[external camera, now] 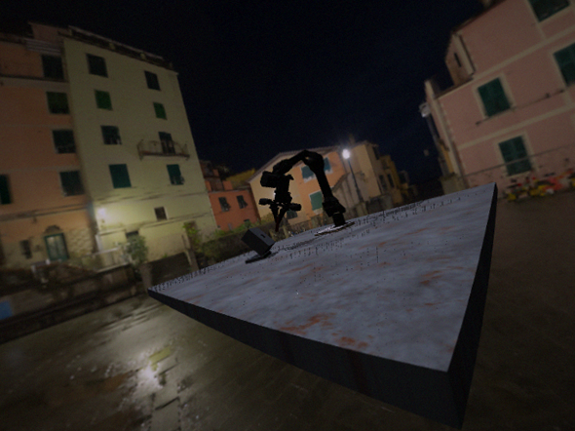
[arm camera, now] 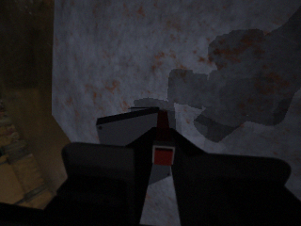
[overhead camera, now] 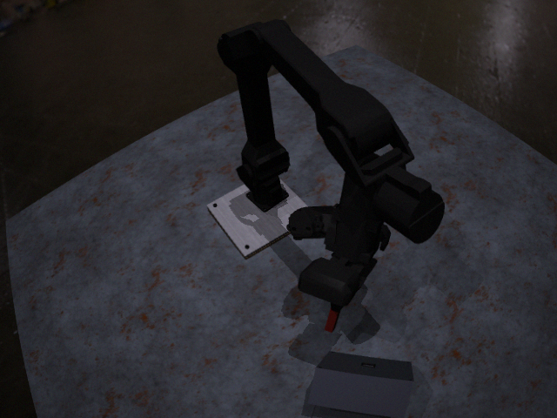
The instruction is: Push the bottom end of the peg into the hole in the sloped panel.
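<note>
Now: gripper tip 10 cm short of the grey sloped panel, 4 cm to the left of it and 5 cm above it. From my gripper tip the other things lie so: red square-sided peg (1 cm to the left, 1 cm above).
</note>
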